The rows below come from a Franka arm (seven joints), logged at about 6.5 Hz.
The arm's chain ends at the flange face. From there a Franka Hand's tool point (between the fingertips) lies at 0.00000 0.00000 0.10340 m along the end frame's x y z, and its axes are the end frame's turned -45 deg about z.
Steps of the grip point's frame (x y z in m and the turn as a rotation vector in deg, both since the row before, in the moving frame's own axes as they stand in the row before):
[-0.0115 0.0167 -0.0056 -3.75 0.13 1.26]
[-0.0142 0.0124 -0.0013 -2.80 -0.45 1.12]
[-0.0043 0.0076 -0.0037 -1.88 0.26 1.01]
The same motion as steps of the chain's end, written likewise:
[-0.0012 0.0153 -0.0054 -2.56 2.74 1.26]
[-0.0042 0.0146 -0.0012 -2.30 1.66 1.12]
[-0.0004 0.0063 -0.0036 -1.15 1.51 1.01]

